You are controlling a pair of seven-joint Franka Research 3 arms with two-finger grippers.
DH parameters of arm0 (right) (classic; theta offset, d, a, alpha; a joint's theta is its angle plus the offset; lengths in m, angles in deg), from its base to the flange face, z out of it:
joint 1: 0 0.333 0 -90
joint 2: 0 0 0 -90
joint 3: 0 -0.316 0.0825 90
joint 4: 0 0 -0.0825 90
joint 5: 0 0.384 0 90
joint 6: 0 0 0.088 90
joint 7: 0 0.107 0 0
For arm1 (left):
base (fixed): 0 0 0 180
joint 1: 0 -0.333 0 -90
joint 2: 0 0 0 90
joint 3: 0 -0.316 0.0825 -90
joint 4: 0 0 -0.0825 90
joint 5: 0 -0.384 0 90
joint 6: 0 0 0.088 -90
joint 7: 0 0.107 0 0
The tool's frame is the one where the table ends.
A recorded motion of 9 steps. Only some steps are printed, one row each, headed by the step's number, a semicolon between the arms.
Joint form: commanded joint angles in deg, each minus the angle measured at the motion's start. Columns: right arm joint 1, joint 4, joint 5, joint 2, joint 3, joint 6, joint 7; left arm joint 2, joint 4, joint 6, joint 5, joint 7, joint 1, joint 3.
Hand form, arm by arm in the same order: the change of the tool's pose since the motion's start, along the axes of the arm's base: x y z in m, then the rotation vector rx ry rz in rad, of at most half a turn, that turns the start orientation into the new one. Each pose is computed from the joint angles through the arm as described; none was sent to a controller.
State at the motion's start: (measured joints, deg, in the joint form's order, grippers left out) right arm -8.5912 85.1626 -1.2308 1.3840 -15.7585 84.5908 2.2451; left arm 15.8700 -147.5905 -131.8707 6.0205 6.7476 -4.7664 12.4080
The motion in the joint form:
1: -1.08 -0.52 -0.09 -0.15 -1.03 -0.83 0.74; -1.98 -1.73 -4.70 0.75 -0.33 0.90 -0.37
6: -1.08 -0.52 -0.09 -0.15 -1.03 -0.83 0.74; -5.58 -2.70 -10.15 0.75 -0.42 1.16 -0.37
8: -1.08 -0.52 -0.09 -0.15 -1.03 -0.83 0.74; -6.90 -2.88 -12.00 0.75 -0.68 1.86 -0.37
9: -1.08 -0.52 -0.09 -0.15 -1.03 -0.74 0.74; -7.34 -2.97 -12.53 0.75 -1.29 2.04 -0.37
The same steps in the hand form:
1: -0.0023 -0.0009 0.0044 -0.0026 0.0023 -0.0142; -0.0007 -0.0025 -0.0196 -0.0142 -0.0168 0.0091
6: -0.0023 -0.0009 0.0044 -0.0026 0.0023 -0.0142; 0.0029 -0.0035 -0.0440 -0.0210 -0.0322 0.0102
8: -0.0023 -0.0009 0.0044 -0.0026 0.0023 -0.0142; 0.0039 -0.0086 -0.0520 -0.0240 -0.0380 0.0039
9: -0.0021 -0.0009 0.0046 -0.0024 0.0007 -0.0142; 0.0038 -0.0099 -0.0550 -0.0249 -0.0376 0.0118

